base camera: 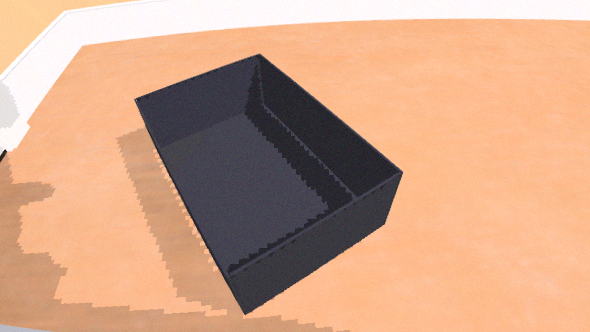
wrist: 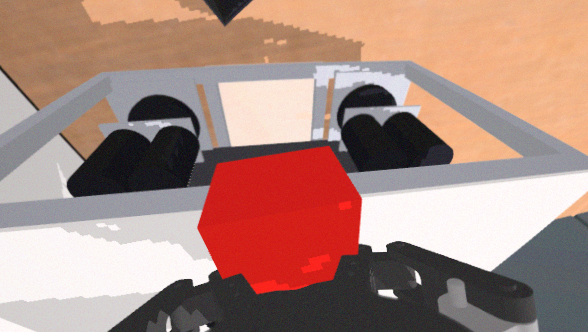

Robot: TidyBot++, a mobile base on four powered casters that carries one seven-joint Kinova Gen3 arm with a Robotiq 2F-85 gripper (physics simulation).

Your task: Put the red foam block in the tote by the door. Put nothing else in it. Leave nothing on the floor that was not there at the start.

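Frame: origin at the arm's base, x down, y back, z left, level; metres.
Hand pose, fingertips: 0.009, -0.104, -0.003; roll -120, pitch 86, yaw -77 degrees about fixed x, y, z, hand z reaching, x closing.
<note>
Each offset is from my fingertips to the top centre of the thing, as dx, dy, dz.
The dark tote @[+0.288, -0.282, +0.062] (base camera: 320,245) (wrist: 226,9) stands on the floor in the middle of the base camera view. Its inside shows no block. In the wrist view a corner of it shows at the top edge. The red foam block @[-0.044, -0.037, +0.003] (wrist: 282,220) is between the fingers of my gripper (wrist: 290,253), which is shut on it. In the wrist view the block overlaps the near edge of the robot's own base, with the tote corner beyond the base. The gripper and block do not show in the base camera view. The lower end of the block is hidden by the gripper.
The robot's grey and white base (wrist: 425,215), with black cylinders (wrist: 160,160) inside its frame, spans the wrist view. A white baseboard (base camera: 350,11) runs along the wall behind the tote. A white upright part stands at the left edge of the base camera view. Shadows lie left of the tote.
</note>
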